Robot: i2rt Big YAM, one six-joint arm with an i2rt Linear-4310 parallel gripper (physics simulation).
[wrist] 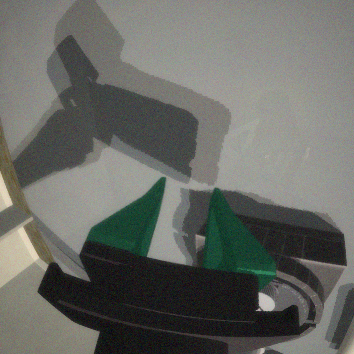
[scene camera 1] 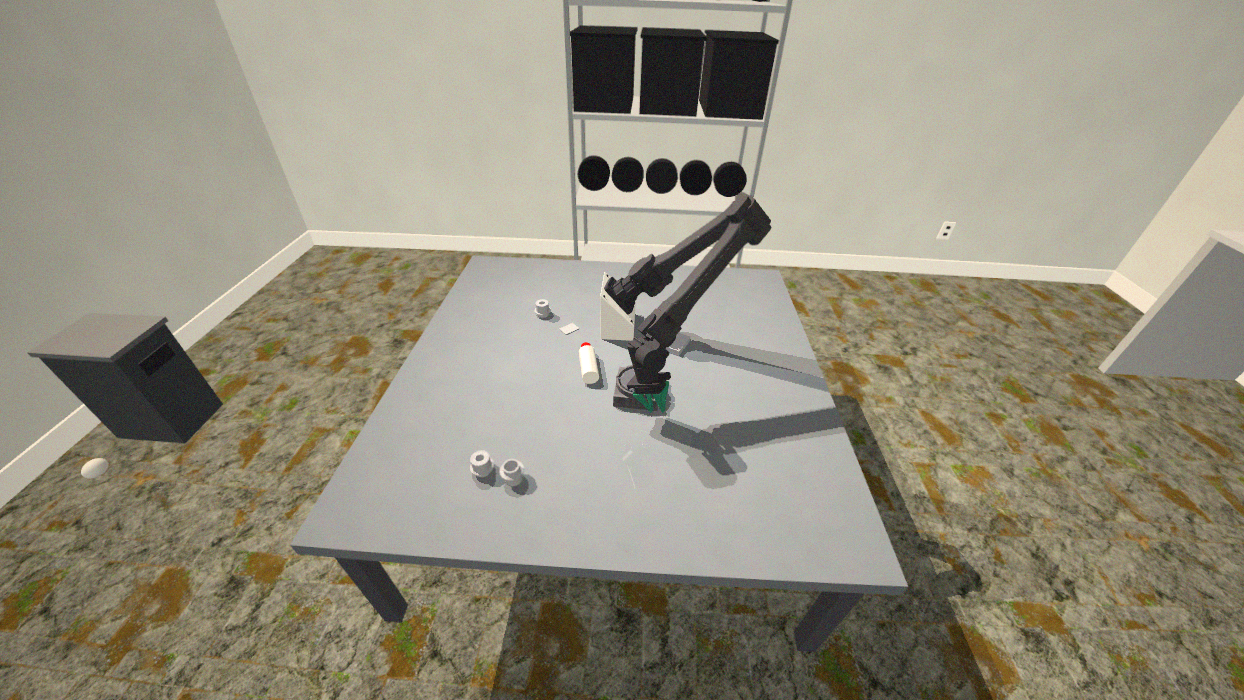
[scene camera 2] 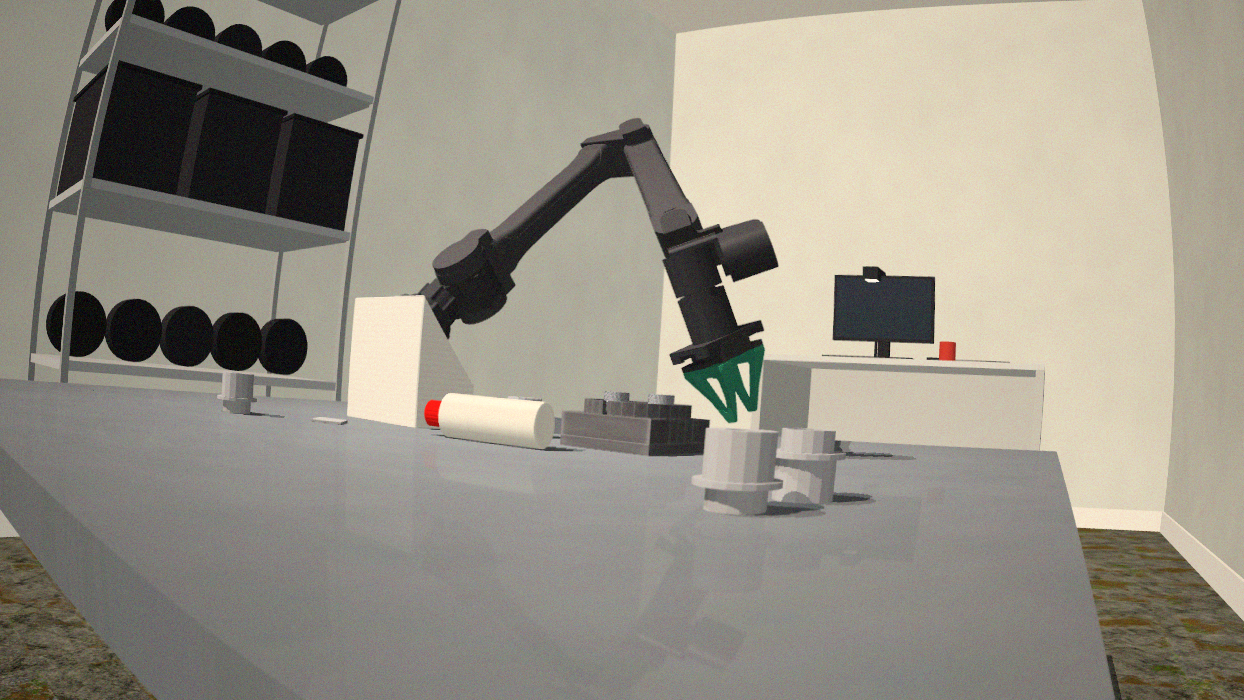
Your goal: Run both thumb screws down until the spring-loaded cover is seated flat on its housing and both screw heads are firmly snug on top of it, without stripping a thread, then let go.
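Where they show: gripper, between the fingertips: (wrist: 188,188) (scene camera 1: 657,411) (scene camera 2: 743,416); arm's base, origin of its link: (scene camera 1: 618,296) (scene camera 2: 408,338).
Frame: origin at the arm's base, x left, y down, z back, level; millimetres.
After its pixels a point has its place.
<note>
The dark housing (scene camera 1: 621,399) {x 83, y 86, z -380 mm} (scene camera 2: 604,432) {x 56, y 96, z -321 mm} (wrist: 327,243) {x 76, y 99, z -380 mm} stands on the table under the arm. In scene camera 2, two grey thumb screw heads, one on the left (scene camera 2: 616,397) {x 105, y 57, z -293 mm} and one on the right (scene camera 2: 661,400) {x 108, y 56, z -357 mm}, stick up from its stepped top. I cannot tell whether the cover sits flat or the heads are snug. In the wrist view a pale round piece (wrist: 266,301) {x 113, y 50, z -353 mm} shows inside a ring on the housing, partly hidden by the gripper. My gripper (scene camera 2: 742,416) {x 187, y 70, z -419 mm} (wrist: 188,188) {x 187, y 70, z -419 mm} is partly open and empty, its green fingertips beside the housing in scene camera 2. The right finger overlaps the housing's edge in the wrist view.
A white bottle with a red cap (scene camera 1: 588,366) {x -34, y 67, z -285 mm} (scene camera 2: 497,421) {x -61, y 91, z -271 mm} lies near the housing. A white block (scene camera 1: 615,316) {x 7, y 22, z -82 mm} (scene camera 2: 385,361) {x -50, y 35, z -19 mm} stands at the arm's base. Two grey knobbed parts (scene camera 1: 481,464) {x -197, y 67, z -675 mm} (scene camera 2: 739,457) {x -228, y 82, z -670 mm} stand together; a third (scene camera 1: 542,308) {x -263, y 76, z -13 mm} (scene camera 2: 236,390) {x -280, y 88, z -13 mm} stands near a small card (scene camera 1: 568,329) {x -159, y 113, z -63 mm} (scene camera 2: 329,420) {x -167, y 113, z -73 mm}.
</note>
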